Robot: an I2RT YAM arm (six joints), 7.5 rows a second.
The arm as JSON. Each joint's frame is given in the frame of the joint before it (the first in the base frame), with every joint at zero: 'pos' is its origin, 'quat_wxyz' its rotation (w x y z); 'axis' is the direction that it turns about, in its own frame. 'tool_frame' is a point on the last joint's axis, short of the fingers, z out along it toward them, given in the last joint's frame.
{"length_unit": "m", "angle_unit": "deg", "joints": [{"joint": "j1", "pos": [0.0, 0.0, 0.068], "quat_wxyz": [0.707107, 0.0, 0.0, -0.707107], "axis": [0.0, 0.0, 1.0]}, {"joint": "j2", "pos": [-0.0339, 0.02, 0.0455], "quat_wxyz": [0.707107, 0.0, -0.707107, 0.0], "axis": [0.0, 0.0, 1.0]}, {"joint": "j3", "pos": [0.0, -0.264, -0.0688], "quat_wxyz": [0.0, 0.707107, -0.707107, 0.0], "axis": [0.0, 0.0, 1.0]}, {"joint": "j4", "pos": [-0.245, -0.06, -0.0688], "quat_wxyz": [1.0, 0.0, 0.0, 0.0], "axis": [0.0, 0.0, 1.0]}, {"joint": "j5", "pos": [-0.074, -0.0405, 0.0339], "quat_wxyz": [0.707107, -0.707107, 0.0, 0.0], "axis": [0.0, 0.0, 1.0]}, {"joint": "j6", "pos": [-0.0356, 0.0, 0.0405], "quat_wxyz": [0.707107, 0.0, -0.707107, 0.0], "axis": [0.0, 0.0, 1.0]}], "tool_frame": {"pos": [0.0, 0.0, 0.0], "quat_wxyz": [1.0, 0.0, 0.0, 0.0]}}
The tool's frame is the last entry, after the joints.
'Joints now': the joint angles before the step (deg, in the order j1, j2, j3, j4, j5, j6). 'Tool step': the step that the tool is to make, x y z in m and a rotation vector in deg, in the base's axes. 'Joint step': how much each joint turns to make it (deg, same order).
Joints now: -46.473, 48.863, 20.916, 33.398, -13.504, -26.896
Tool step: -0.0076, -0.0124, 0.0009, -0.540, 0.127, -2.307
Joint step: -4.317, 1.415, 0.528, 1.143, -2.045, -0.263
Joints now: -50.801, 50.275, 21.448, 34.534, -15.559, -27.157
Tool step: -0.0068, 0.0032, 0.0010, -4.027, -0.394, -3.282
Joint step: -0.515, -2.033, -1.578, 2.275, 2.473, -2.630
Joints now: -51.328, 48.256, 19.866, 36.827, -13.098, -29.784
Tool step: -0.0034, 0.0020, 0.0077, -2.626, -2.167, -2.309
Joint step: -0.006, -1.225, -0.001, 2.106, 2.275, -0.361
